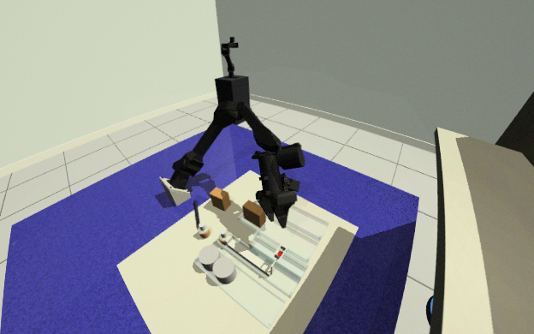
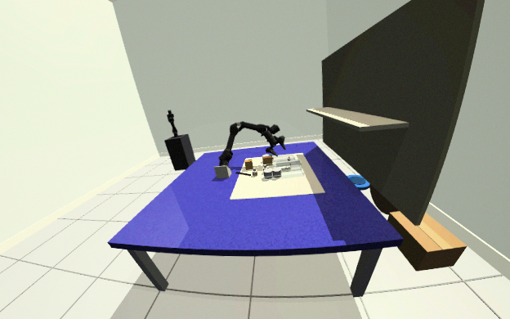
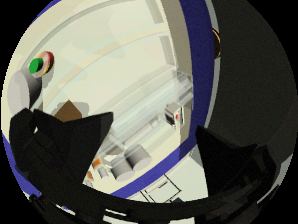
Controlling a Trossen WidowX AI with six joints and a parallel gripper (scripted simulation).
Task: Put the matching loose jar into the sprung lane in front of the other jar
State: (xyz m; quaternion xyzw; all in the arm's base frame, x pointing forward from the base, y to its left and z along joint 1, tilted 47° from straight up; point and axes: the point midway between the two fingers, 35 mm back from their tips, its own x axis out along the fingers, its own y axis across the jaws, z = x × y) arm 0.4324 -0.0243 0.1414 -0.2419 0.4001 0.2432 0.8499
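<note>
Now: the thin dark upright post 310 mm behind my gripper tip, 100 mm below it and 90 mm to the right of it. From my gripper tip the other things lie so: brown box (110 mm behind, 60 mm below, 30 mm to the left); red-topped item (60 mm to the right, 50 mm ahead, 30 mm below).
</note>
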